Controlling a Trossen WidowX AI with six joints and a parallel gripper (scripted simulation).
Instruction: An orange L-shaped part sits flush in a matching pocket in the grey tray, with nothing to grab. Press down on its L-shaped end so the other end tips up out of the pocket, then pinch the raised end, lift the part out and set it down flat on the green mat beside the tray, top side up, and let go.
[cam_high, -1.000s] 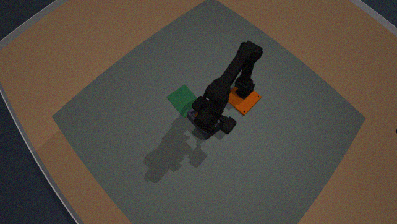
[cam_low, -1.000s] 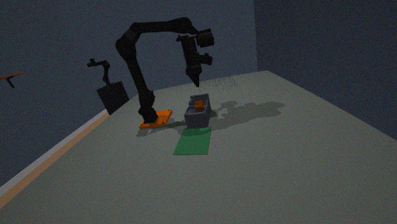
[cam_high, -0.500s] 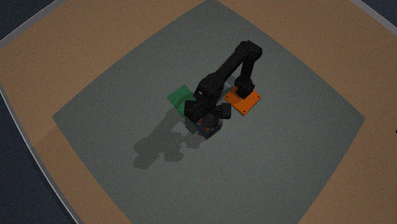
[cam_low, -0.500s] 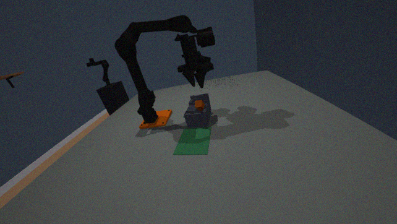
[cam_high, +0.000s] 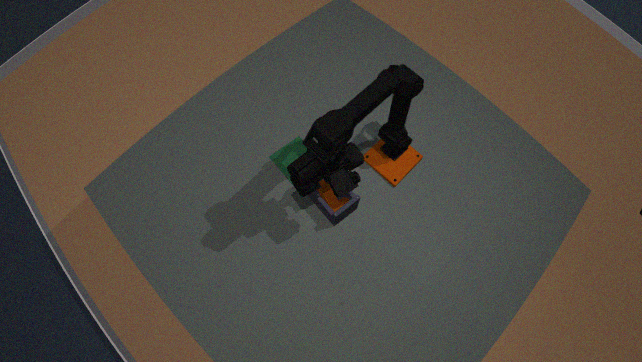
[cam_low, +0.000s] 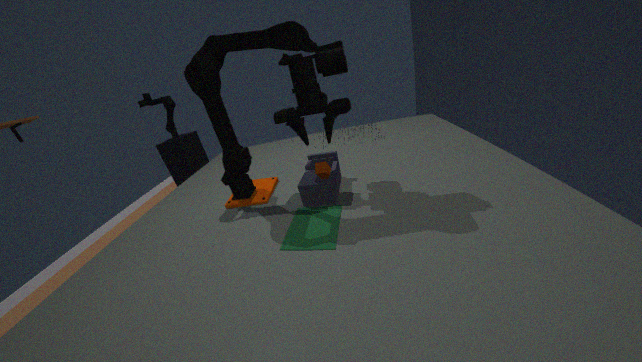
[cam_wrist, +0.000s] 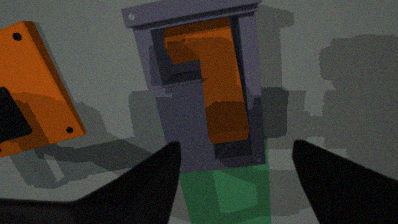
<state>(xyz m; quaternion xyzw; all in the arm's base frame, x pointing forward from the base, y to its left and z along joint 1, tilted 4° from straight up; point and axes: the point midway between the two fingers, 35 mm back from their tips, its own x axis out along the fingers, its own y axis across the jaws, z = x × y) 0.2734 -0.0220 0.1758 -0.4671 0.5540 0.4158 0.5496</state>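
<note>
The orange L-shaped part is 1 cm behind my gripper tip, 3 cm to the left of it and 10 cm below it. Also, from my gripper tip: green mat (3 cm behind, 15 cm to the right, 16 cm below).
</note>
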